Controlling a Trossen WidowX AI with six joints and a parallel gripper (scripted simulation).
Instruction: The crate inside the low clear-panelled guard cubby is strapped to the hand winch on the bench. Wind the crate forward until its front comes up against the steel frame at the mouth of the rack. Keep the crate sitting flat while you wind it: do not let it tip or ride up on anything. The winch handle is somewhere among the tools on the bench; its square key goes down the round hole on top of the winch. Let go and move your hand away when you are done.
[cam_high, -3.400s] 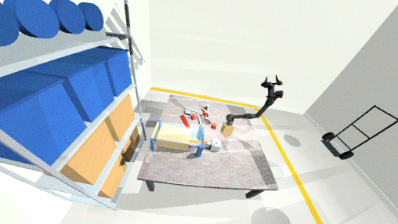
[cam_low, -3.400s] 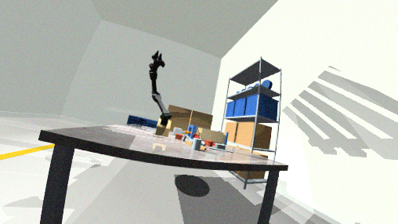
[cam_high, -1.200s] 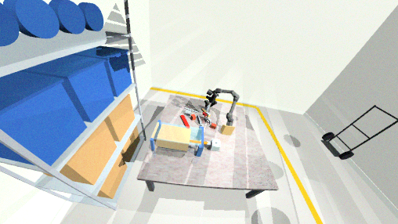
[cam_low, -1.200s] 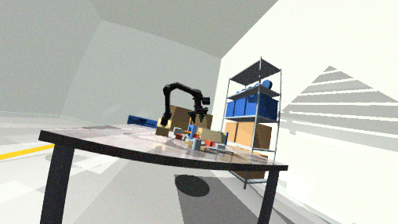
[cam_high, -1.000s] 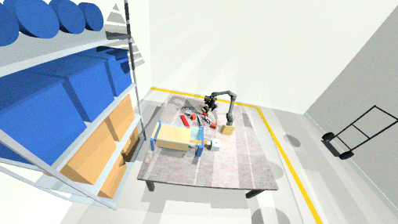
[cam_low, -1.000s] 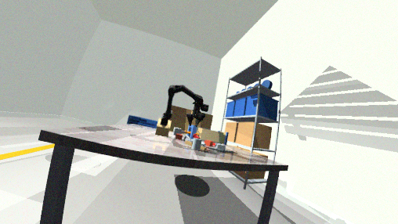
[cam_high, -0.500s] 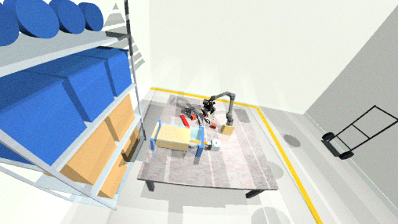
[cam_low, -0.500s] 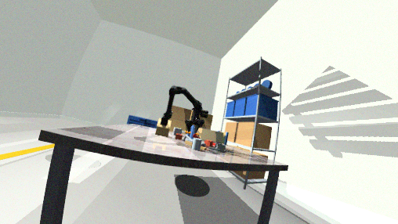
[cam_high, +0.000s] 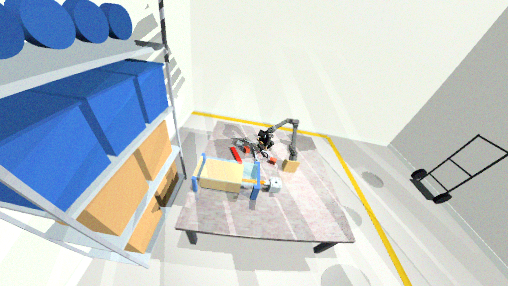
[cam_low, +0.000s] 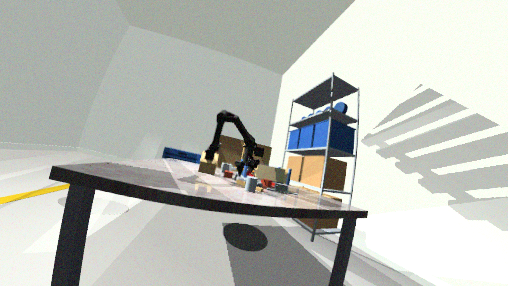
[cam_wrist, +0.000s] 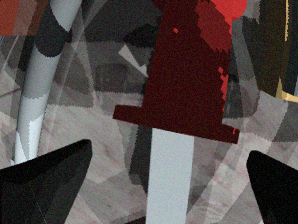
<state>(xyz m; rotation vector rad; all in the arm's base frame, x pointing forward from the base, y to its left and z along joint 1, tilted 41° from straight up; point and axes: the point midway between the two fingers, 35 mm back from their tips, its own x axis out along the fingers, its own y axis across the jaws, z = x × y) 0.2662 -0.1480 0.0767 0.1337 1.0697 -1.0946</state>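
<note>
The winch lies 11 cm behind my gripper tip, 41 cm to the left of it and 1 cm below it. Also, from my gripper tip: red bar (27 cm ahead, 11 cm to the left, 3 cm below).
</note>
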